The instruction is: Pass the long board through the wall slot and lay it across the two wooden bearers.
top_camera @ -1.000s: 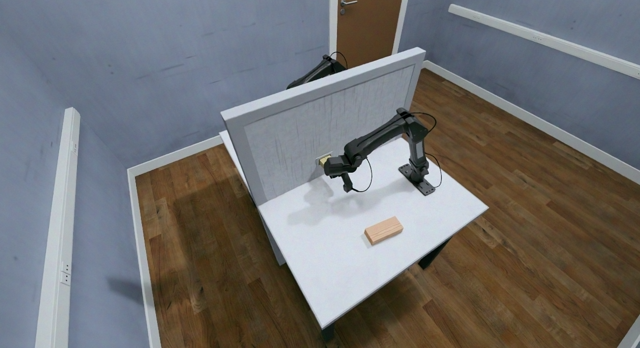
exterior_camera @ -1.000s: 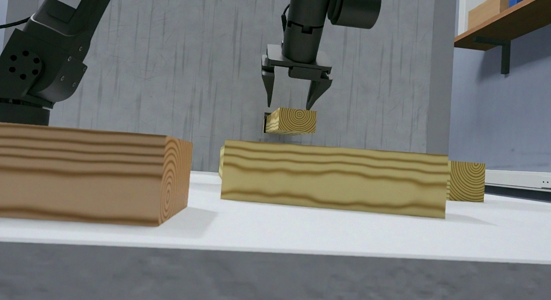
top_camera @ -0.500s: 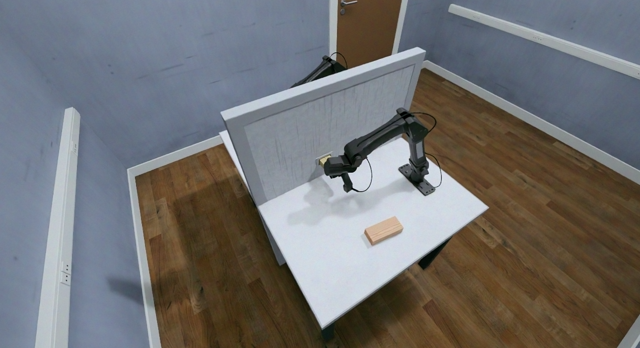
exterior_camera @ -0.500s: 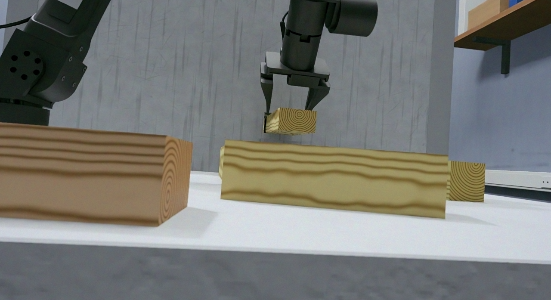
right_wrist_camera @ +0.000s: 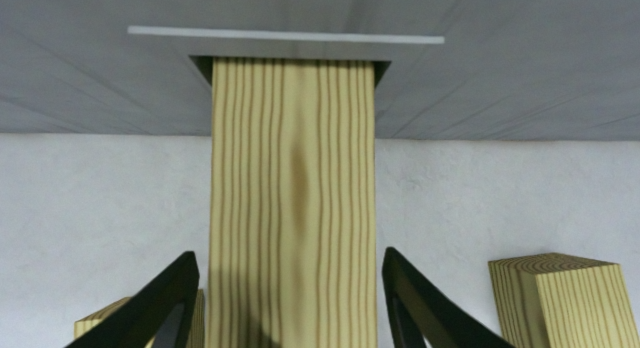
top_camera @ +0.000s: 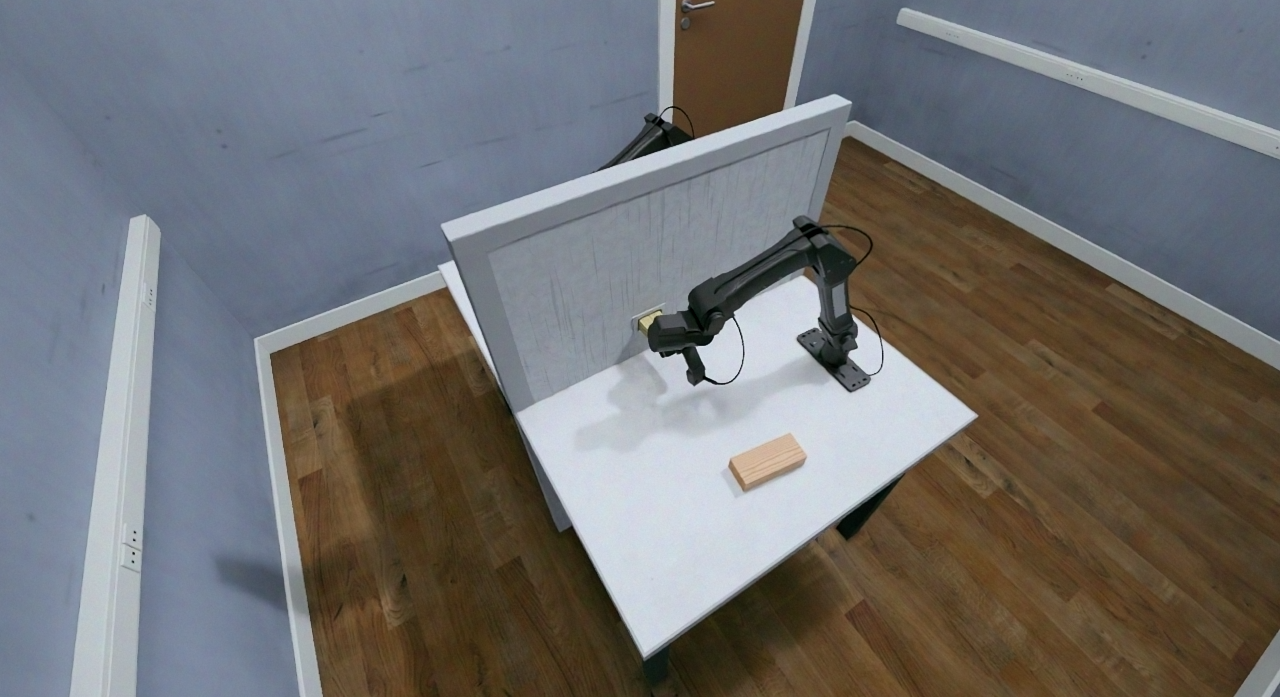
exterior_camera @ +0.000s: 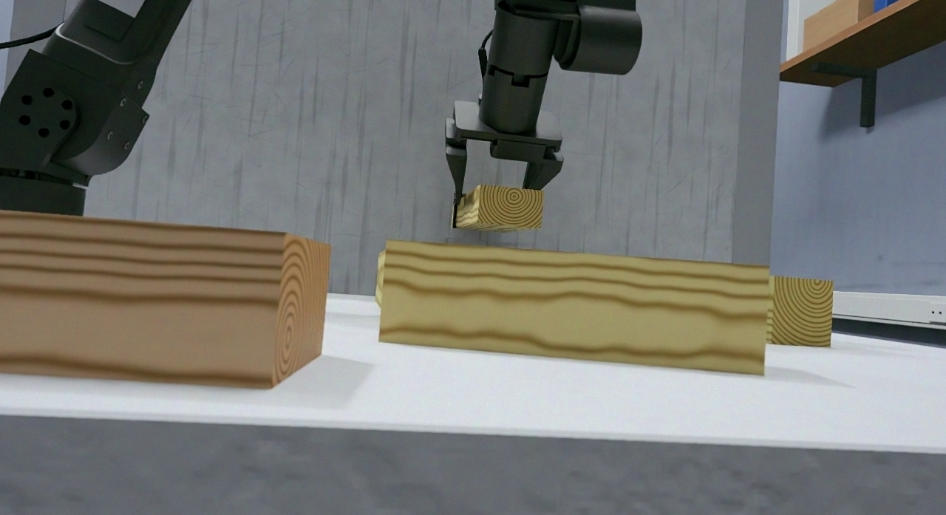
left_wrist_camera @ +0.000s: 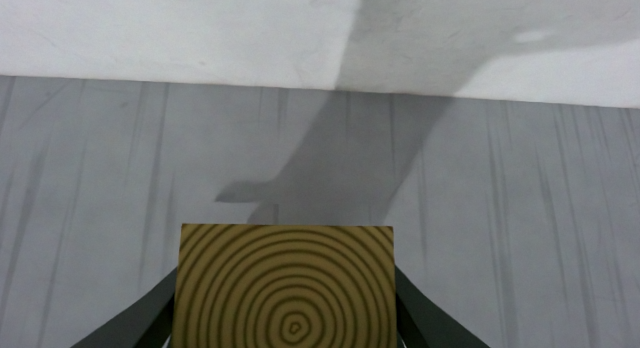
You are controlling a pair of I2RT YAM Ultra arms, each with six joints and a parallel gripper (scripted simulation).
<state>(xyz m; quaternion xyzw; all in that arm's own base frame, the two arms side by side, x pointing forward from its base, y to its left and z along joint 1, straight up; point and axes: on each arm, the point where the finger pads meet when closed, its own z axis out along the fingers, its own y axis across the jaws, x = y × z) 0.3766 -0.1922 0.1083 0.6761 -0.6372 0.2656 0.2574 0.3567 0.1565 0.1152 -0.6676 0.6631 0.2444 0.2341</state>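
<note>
Now: right hand 50 mm to the right of the long pale board and 10 mm above it. Also, from my right hand: brown offcut 540 mm to the left, 100 mm below, 30 mm behind; pale wooden bearer 170 mm ahead, 130 mm to the right, 90 mm below.
</note>
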